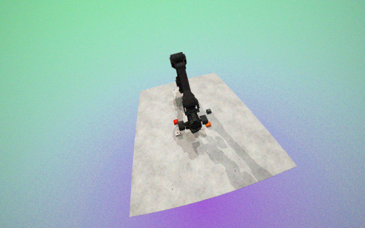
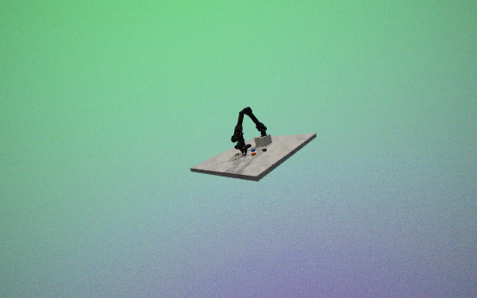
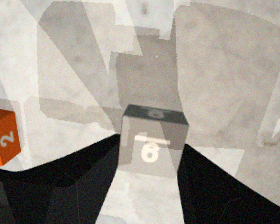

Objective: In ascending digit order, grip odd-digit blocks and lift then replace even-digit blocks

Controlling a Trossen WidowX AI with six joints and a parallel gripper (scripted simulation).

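Right now my gripper tip is right at the grey block. The rest, counted from my gripper tip: orange block (1 cm ahead, 11 cm to the left); then white block (3 cm behind, 11 cm to the right); then blue block (11 cm behind, 4 cm to the left).
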